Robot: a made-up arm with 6 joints. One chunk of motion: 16 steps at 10 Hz.
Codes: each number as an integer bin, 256 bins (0 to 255) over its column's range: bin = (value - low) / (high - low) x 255, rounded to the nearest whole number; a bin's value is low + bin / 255 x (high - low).
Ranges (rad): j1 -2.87..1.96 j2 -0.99..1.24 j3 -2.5..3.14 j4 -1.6..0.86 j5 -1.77..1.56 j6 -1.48..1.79
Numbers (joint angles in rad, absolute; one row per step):
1: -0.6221 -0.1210 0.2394 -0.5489 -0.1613 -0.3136
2: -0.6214 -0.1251 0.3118 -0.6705 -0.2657 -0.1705
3: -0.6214 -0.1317 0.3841 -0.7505 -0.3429 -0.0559
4: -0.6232 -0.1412 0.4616 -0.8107 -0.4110 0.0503
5: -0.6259 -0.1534 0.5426 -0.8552 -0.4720 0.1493
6: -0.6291 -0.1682 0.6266 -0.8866 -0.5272 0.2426
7: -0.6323 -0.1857 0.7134 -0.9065 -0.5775 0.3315
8: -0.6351 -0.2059 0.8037 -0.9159 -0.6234 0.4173
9: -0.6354 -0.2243 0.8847 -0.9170 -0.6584 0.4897
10: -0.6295 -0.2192 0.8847 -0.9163 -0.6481 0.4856
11: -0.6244 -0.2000 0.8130 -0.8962 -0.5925 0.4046
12: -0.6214 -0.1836 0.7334 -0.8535 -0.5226 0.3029
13: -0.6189 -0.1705 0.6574 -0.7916 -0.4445 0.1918
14: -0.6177 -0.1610 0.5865 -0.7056 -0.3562 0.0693
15: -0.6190 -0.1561 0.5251 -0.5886 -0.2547 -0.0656
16: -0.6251 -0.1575 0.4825 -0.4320 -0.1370 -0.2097
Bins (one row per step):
1: 119 99 124 109 123 91
2: 119 99 127 96 115 102
3: 119 98 130 88 109 111
4: 119 97 134 82 104 119
5: 118 96 138 77 99 127
6: 118 94 141 74 95 134
7: 118 92 145 72 91 141
8: 118 90 149 71 88 148
9: 118 88 153 71 85 154
10: 118 88 153 71 86 153
11: 119 90 150 73 90 147
12: 119 92 146 77 96 139
13: 119 94 143 84 102 130
14: 119 95 140 93 108 121
15: 119 95 137 105 116 110
16: 119 95 135 121 125 99

